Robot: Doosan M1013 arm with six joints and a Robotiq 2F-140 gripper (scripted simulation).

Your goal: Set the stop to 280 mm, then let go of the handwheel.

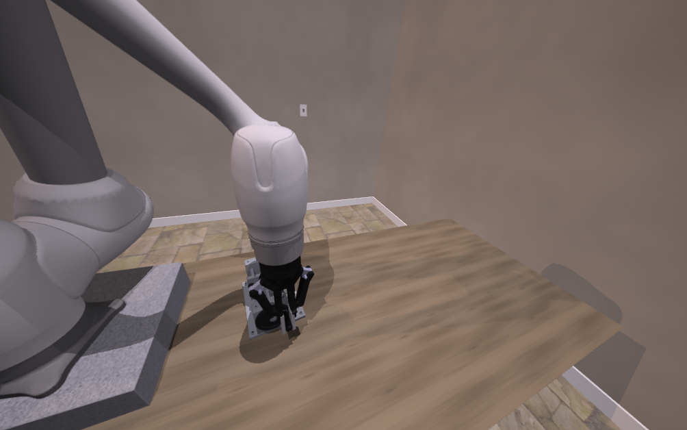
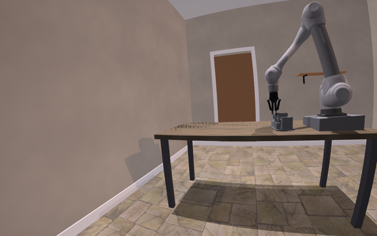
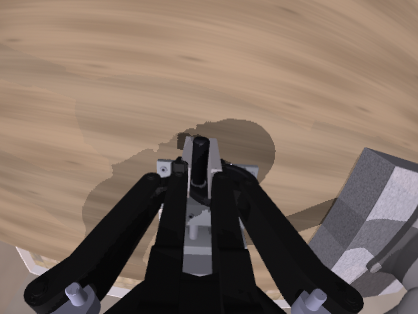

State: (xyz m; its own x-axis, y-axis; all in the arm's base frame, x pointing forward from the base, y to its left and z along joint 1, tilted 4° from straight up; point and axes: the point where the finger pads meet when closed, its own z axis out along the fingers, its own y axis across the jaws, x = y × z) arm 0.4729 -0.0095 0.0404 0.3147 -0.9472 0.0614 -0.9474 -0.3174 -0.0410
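Right now the handwheel is 1 cm behind my hand, 2 cm to the left of it and 2 cm below it.
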